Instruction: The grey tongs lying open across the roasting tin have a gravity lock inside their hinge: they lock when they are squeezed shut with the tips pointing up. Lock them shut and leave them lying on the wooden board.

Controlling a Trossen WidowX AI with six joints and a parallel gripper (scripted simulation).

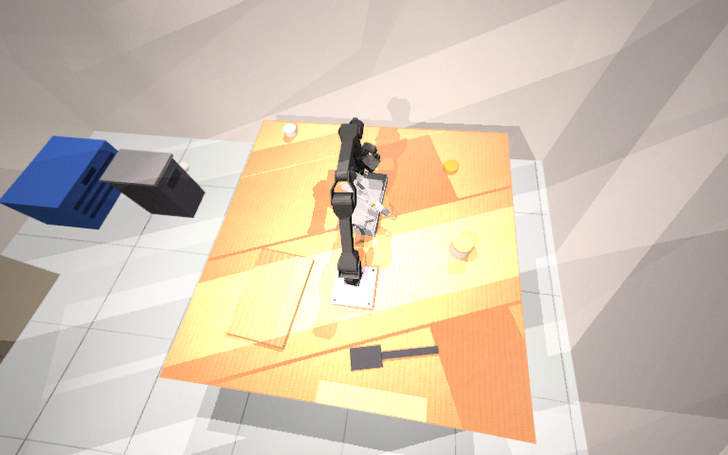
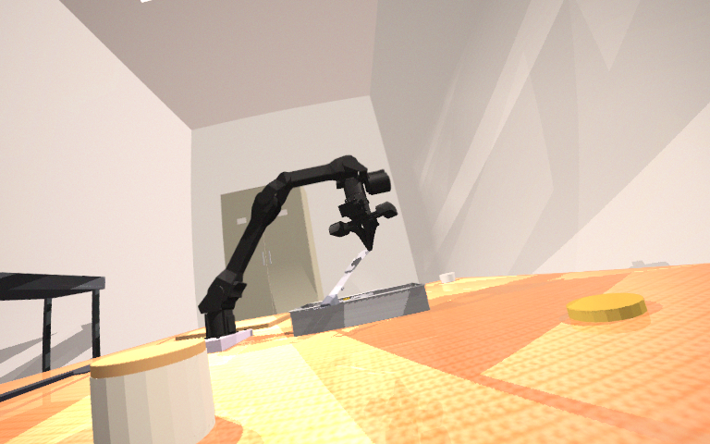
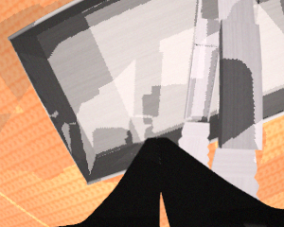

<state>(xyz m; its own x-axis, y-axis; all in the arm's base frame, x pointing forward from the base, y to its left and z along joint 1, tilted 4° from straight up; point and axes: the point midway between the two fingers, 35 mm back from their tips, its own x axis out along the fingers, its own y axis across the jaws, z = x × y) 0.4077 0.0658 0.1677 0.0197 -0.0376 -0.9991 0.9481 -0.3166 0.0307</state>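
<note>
Right now the grey roasting tin is 130 mm below my gripper tip, 50 mm behind it and 10 mm to the right of it. Round my gripper tip: small white cup 500 mm to the left, 290 mm ahead, 140 mm below; then yellow disc 360 mm to the right, 250 mm ahead, 150 mm below; then lidded white pot 460 mm to the right, 170 mm behind, 130 mm below.
</note>
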